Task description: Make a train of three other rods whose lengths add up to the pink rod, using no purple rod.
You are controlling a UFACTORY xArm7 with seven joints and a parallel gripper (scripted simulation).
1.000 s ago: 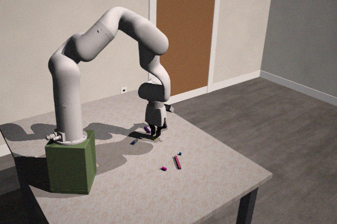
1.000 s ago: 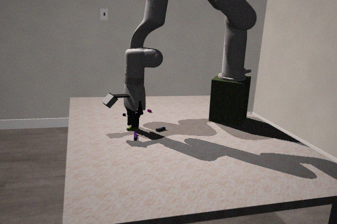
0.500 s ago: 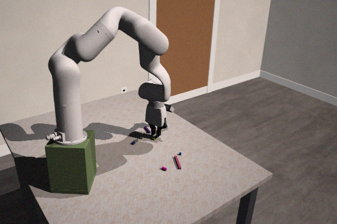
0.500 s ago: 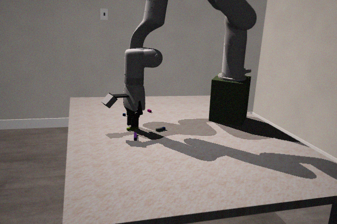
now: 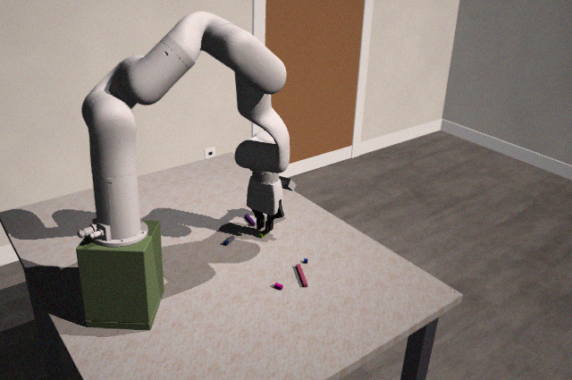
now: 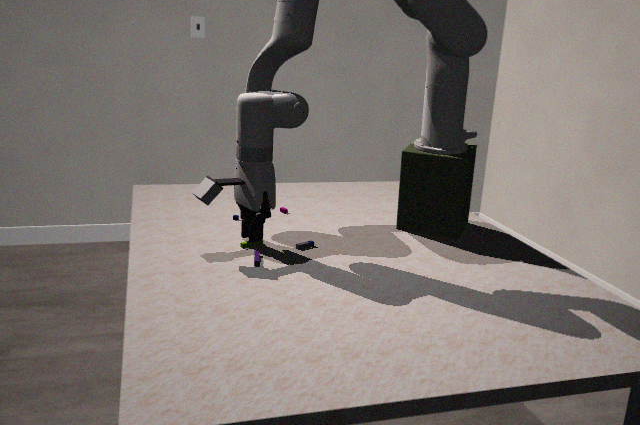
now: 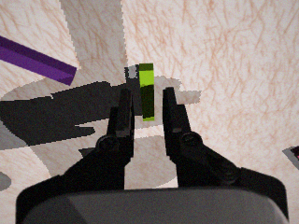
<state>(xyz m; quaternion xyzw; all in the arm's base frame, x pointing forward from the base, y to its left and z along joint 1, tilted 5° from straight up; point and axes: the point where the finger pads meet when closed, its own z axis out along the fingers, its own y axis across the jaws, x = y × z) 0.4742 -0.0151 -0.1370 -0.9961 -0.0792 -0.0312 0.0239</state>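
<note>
Right now the lime rod is 3 cm below my hand. Round my hand: pink rod (9 cm behind, 22 cm to the right, 3 cm below); grey rod (10 cm behind, 5 cm to the left, 3 cm below); purple rod (2 cm ahead, 8 cm to the left, 3 cm below).
</note>
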